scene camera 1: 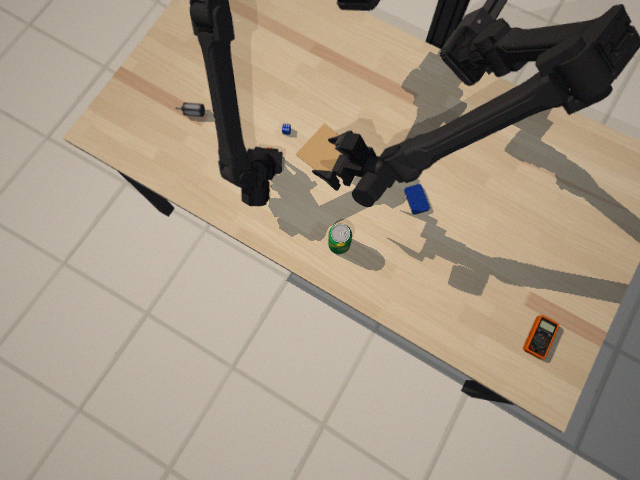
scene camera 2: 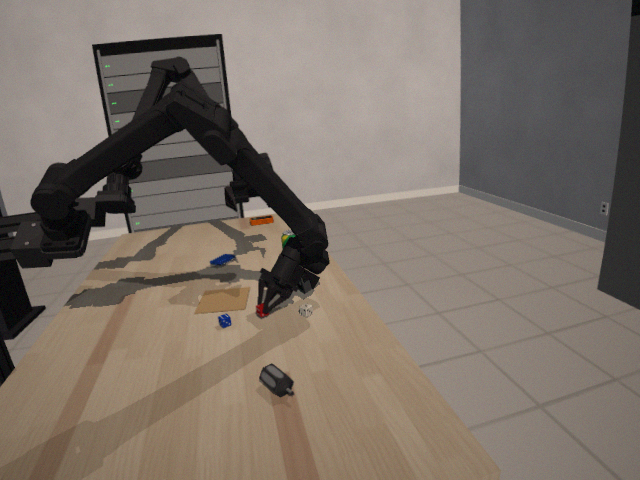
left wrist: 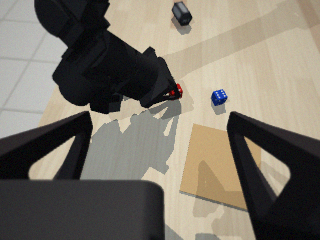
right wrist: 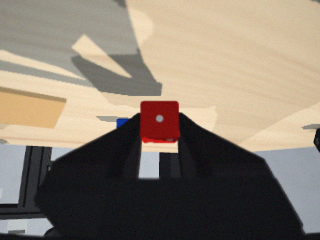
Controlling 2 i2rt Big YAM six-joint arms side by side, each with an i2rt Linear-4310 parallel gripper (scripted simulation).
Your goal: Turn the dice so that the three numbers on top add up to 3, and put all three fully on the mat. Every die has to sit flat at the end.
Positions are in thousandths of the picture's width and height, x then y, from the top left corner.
Scene:
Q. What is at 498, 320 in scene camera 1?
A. A tan mat.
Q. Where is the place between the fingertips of my left gripper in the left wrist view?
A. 498, 498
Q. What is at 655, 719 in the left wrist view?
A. A tan mat.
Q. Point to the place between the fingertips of my right gripper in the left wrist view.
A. At 552, 385

